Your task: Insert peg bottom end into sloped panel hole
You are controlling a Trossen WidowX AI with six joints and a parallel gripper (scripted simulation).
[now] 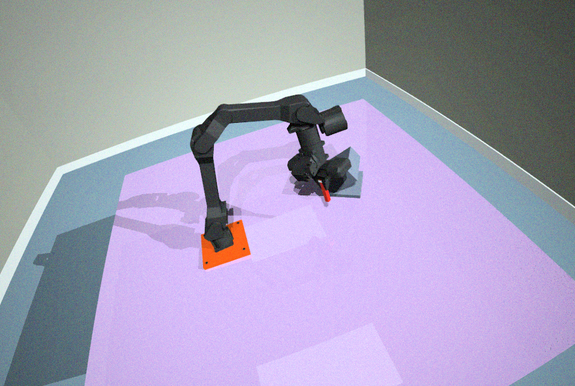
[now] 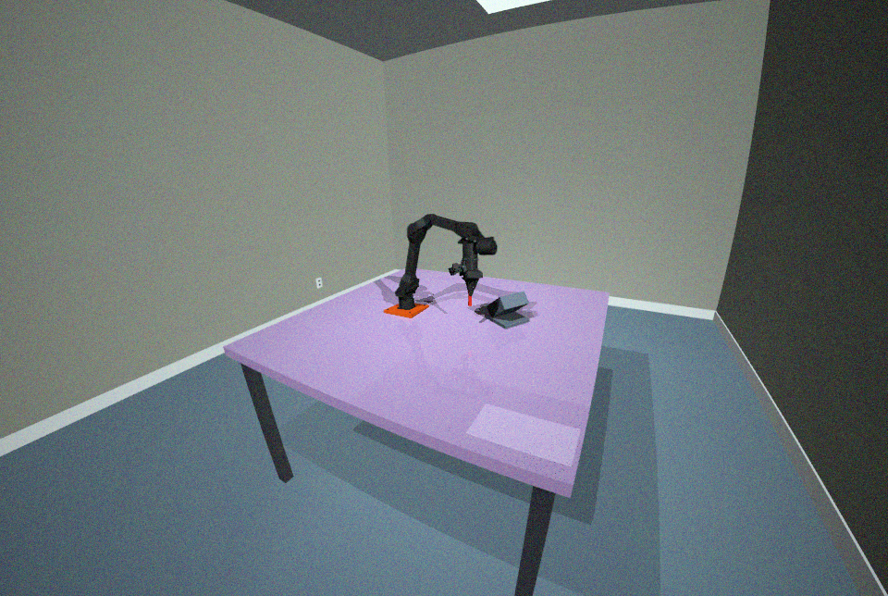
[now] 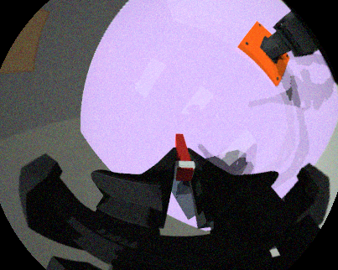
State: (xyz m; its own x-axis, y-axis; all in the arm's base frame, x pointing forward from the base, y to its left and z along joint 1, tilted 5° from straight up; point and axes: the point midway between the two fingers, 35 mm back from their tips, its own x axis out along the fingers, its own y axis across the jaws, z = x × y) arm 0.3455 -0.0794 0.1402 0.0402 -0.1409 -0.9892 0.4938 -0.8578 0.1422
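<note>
The grey sloped panel lies 12 cm to the left of my gripper tip, 12 cm ahead of it and 7 cm below it. Round my gripper tip: red peg (2 cm above).
</note>
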